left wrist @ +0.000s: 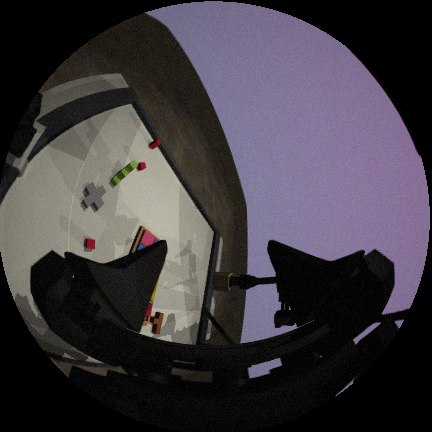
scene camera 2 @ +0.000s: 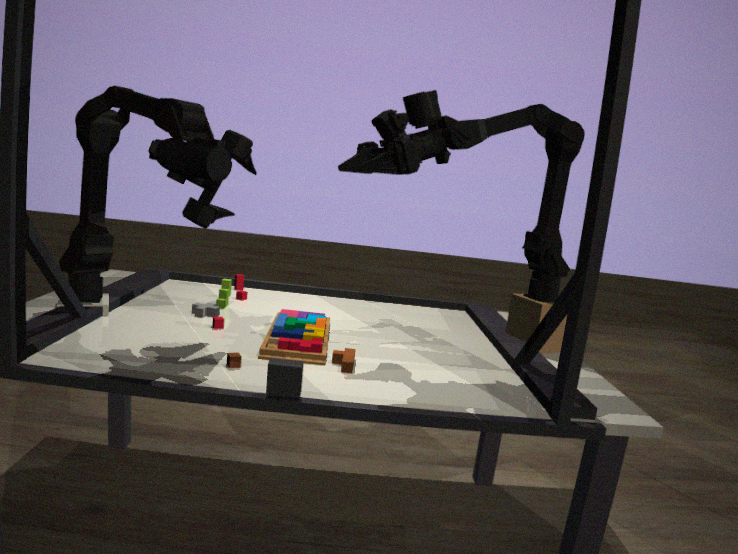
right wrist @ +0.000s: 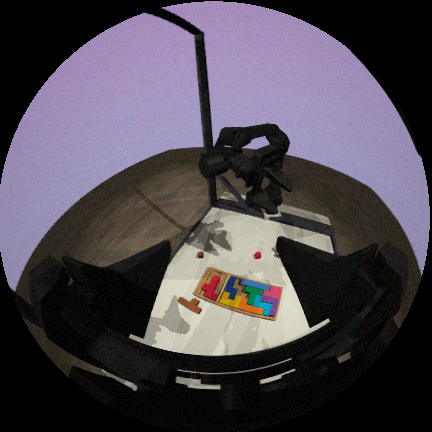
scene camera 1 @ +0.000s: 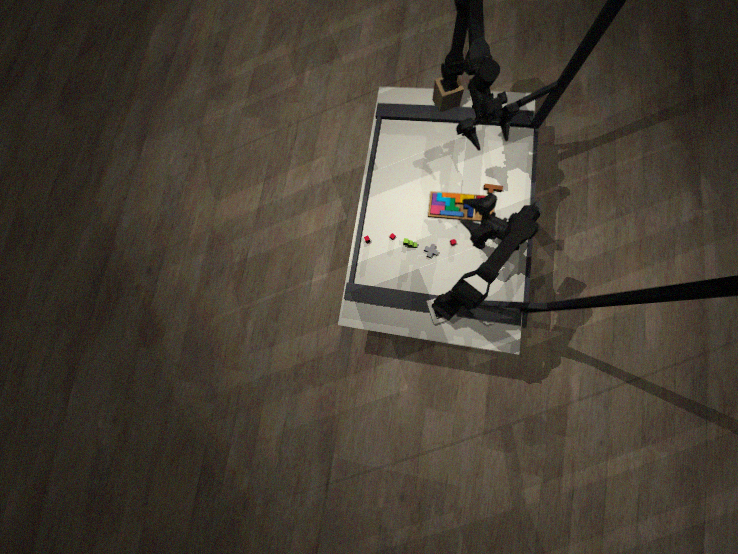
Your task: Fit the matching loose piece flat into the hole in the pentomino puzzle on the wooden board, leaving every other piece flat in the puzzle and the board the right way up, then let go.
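Places are measured from the left arm's base along level axes (x left, y ahead, z down), in metres.
Where they show: left gripper, fingertip midpoint: point(left wrist: 218, 245) point(scene camera 2: 244, 193) point(right wrist: 283, 202) point(scene camera 1: 461, 210); right gripper, fingertip midpoint: point(left wrist: 278, 310) point(scene camera 2: 348, 168) point(right wrist: 224, 244) point(scene camera 1: 493, 145); left arm's base at its link origin: point(scene camera 2: 84, 298) point(scene camera 1: 441, 309); right arm's base at its link origin: point(left wrist: 230, 280) point(scene camera 2: 542, 298) point(scene camera 1: 449, 84).
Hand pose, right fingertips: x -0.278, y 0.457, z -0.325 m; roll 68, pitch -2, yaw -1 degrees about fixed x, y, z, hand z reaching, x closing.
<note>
Things, the pixels of their top centre, and the offset from my right fingertips.
- wooden board at its top centre: point(scene camera 2: 298, 332) point(left wrist: 141, 280) point(right wrist: 239, 292) point(scene camera 1: 461, 206) dy -0.048, dx +0.052, dz +0.333 m
- brown T-like piece at its top centre: point(scene camera 2: 343, 354) point(right wrist: 190, 302) point(left wrist: 157, 323) point(scene camera 1: 493, 188) dy -0.016, dx -0.103, dz +0.328 m
- grey plus-shaped piece at its top centre: point(scene camera 2: 206, 305) point(left wrist: 94, 194) point(scene camera 1: 431, 250) dy -0.203, dx +0.242, dz +0.328 m
- lime green piece at its top centre: point(scene camera 2: 224, 281) point(left wrist: 129, 168) point(scene camera 1: 410, 241) dy -0.148, dx +0.320, dz +0.289 m
- brown cube at its top centre: point(scene camera 2: 234, 354) point(right wrist: 199, 253) dy -0.210, dx -0.085, dz +0.328 m
The wooden board point(scene camera 1: 429, 206) point(scene camera 2: 295, 358) point(left wrist: 135, 240) point(right wrist: 204, 281) lies on the table, its coloured pieces facing up. In the right wrist view a bare tan gap point(right wrist: 241, 289) shows between the dark blue and green pieces; its exact outline is too small to tell. A brown T-like piece point(scene camera 1: 492, 187) point(scene camera 2: 346, 358) point(left wrist: 158, 322) point(right wrist: 192, 305) lies loose beside the board. My left gripper point(scene camera 1: 464, 212) point(scene camera 2: 244, 193) point(left wrist: 218, 245) is open and empty, high above the table, hiding part of the board in scene camera 1. My right gripper point(scene camera 1: 492, 144) point(scene camera 2: 340, 168) point(right wrist: 224, 244) is open and empty, high up.
A grey plus-shaped piece point(scene camera 1: 431, 251) point(scene camera 2: 205, 309) point(left wrist: 93, 196) and a lime green piece point(scene camera 1: 410, 243) point(scene camera 2: 224, 293) point(left wrist: 123, 173) lie apart from the board. Several small red cubes and a brown cube point(scene camera 2: 233, 360) point(right wrist: 200, 255) lie about. A dark frame edges the table.
</note>
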